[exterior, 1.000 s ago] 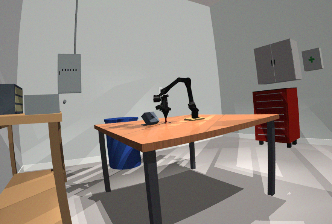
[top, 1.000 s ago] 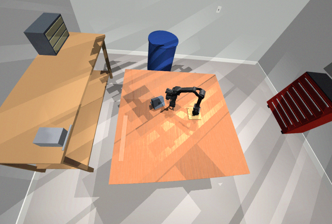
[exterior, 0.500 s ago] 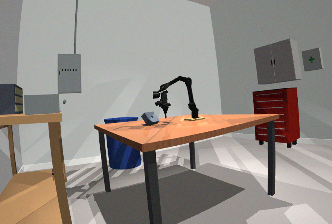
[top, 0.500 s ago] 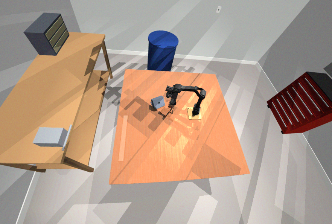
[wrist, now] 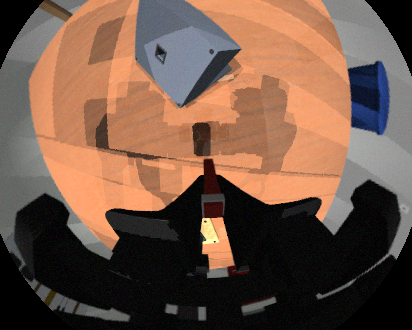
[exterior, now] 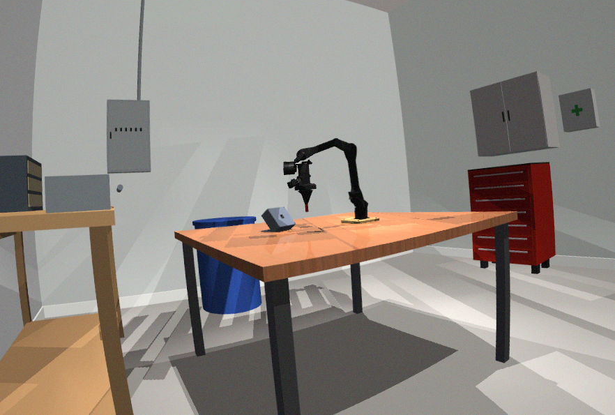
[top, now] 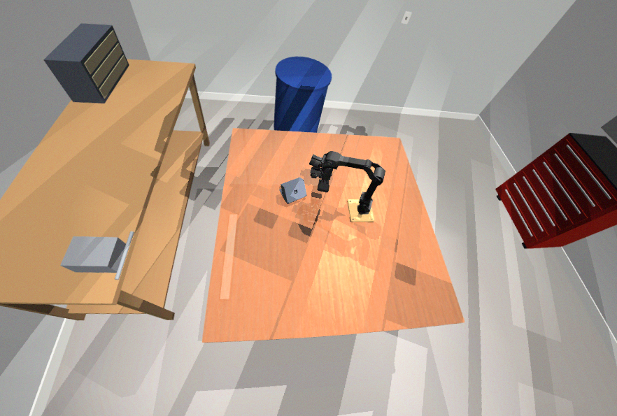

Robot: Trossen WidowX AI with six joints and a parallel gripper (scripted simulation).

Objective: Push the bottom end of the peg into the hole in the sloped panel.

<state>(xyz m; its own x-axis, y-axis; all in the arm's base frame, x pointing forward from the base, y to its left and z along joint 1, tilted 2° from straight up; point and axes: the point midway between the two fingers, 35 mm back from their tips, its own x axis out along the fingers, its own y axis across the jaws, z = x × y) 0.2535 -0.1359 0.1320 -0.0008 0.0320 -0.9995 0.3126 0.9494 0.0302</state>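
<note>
Now: the panel 160 mm ahead of my gripper tip, 10 mm to the right of it and 60 mm below it. Also, from my gripper tip: red peg (20 mm above).
</note>
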